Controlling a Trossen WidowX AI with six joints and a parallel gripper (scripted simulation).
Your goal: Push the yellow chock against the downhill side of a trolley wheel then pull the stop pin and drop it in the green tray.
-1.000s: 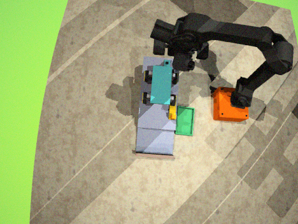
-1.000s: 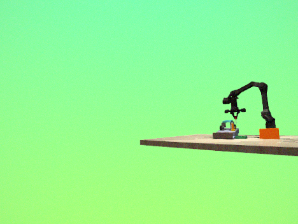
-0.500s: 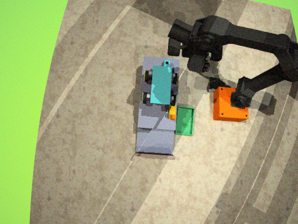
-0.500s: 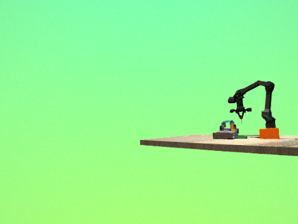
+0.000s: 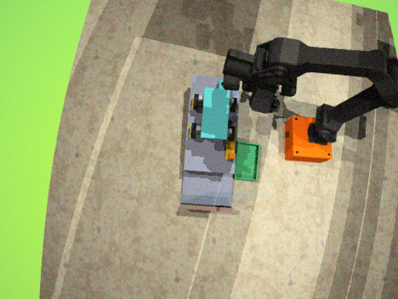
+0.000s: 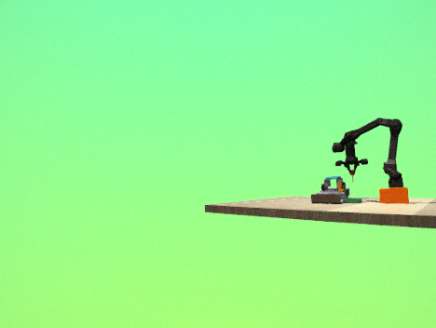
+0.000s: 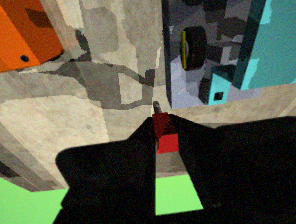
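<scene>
Right now the green tray is 4 cm behind my gripper tip, 19 cm to the left of it and 17 cm below it. From my gripper tip the other things lie so: cyan trolley (9 cm ahead, 9 cm to the left, 5 cm below); then red-headed stop pin (right at my gripper tip); then grey ramp (9 cm ahead, 10 cm to the left, 12 cm below).
</scene>
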